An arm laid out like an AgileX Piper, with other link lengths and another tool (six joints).
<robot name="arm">
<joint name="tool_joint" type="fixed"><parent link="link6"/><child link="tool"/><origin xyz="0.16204 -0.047 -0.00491" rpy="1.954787 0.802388 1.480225"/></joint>
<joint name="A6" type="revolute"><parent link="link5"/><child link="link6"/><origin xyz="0.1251 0 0.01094"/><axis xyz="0.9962 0 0.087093"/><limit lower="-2.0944" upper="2.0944"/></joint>
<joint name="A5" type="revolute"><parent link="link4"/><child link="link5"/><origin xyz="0 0 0"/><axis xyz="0 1 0"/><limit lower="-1.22" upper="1.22"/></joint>
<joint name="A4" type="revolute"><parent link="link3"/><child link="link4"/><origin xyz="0.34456 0 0.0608"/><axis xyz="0.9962 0 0.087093"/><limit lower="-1.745" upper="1.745"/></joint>
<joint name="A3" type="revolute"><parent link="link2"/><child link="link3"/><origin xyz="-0.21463 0 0.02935"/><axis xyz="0 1 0"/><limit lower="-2.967" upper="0"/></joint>
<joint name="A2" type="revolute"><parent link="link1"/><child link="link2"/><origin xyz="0 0 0"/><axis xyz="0 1 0"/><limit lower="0" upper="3.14"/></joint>
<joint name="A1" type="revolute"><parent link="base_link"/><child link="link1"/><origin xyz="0 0 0.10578"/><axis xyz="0 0 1"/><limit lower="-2.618" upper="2.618"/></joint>
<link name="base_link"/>
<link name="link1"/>
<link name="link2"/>
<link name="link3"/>
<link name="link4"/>
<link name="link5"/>
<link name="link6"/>
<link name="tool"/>
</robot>
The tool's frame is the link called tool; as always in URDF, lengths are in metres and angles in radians.
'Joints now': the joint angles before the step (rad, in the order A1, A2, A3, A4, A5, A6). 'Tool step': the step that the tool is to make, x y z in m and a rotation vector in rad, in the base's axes. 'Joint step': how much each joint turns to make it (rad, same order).
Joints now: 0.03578 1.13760 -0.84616 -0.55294 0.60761 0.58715
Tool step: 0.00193 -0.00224 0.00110 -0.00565 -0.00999 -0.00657
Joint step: 0.00001 0.00496 -0.00002 -0.02537 -0.00831 0.02532
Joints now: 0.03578 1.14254 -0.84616 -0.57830 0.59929 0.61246
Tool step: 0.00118 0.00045 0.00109 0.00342 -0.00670 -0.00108
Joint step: -0.00002 0.00002 -0.00086 -0.00195 -0.00479 0.00638
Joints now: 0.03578 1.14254 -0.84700 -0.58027 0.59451 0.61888
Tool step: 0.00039 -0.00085 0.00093 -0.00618 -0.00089 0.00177
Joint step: -0.00001 0.00001 -0.00001 -0.00642 -0.00081 -0.00002
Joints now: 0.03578 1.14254 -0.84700 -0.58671 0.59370 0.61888
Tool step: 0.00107 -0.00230 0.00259 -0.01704 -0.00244 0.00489
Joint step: 0.00000 -0.00001 0.00001 -0.01775 -0.00221 -0.00001
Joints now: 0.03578 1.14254 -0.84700 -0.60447 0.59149 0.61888
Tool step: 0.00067 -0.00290 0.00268 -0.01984 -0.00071 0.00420
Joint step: -0.00002 0.00000 0.00000 -0.02027 0.00000 -0.00003
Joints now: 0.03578 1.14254 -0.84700 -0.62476 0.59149 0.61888
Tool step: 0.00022 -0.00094 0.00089 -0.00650 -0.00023 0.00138
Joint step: -0.00001 -0.00001 0.00001 -0.00662 -0.00001 -0.00004
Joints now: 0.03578 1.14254 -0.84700 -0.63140 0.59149 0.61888
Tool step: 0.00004 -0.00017 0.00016 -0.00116 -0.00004 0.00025
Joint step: -0.00002 0.00000 0.00000 -0.00116 -0.00001 -0.00003
